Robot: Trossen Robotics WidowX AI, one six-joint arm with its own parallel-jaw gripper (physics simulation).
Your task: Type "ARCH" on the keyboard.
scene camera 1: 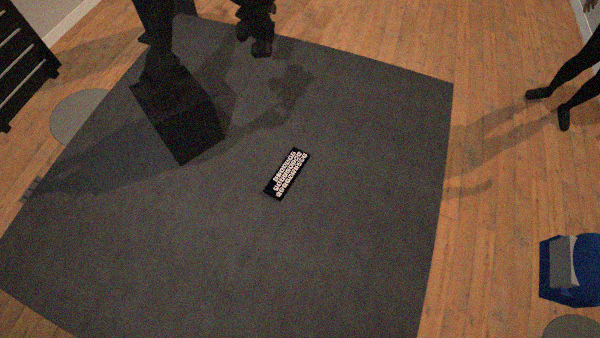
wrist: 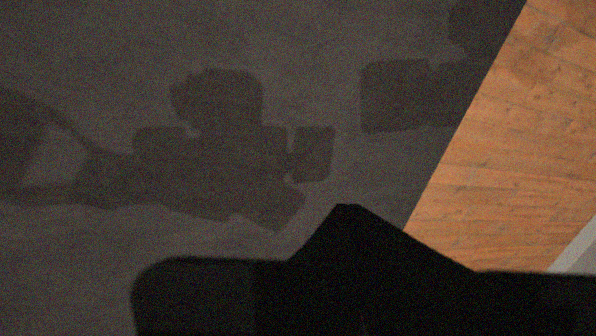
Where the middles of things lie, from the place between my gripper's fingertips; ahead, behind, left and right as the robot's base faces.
The black keyboard (scene camera 1: 269, 190) is 23 cm ahead of my hand, 35 cm to the right of it and 16 cm below it.
